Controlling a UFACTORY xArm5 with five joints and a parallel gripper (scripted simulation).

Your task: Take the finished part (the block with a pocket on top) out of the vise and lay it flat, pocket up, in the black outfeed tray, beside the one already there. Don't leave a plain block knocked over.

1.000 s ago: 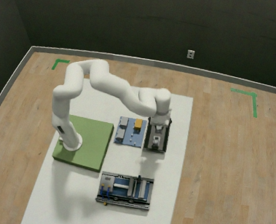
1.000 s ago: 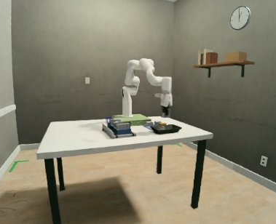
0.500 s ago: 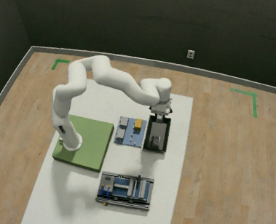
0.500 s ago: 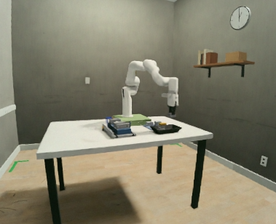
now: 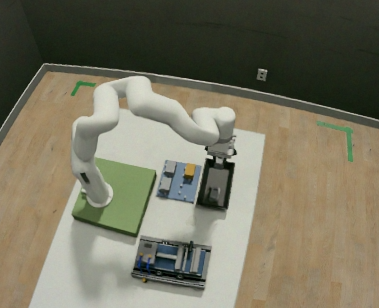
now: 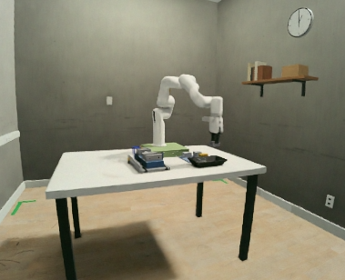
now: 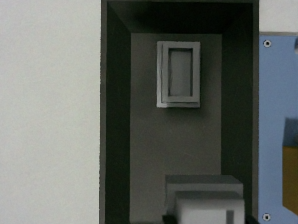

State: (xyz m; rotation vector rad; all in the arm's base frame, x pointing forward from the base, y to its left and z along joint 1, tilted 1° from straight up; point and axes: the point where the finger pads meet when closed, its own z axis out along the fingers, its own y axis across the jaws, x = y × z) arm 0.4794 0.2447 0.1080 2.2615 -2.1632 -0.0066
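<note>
Right now the grey pocketed block is 14 cm below my hand, 10 cm to the right of it and 1 cm ahead of it. Round my hand: blue plate (17 cm behind, 16 cm below, 6 cm to the right); orange block (14 cm below, 13 cm behind, 1 cm to the right).
</note>
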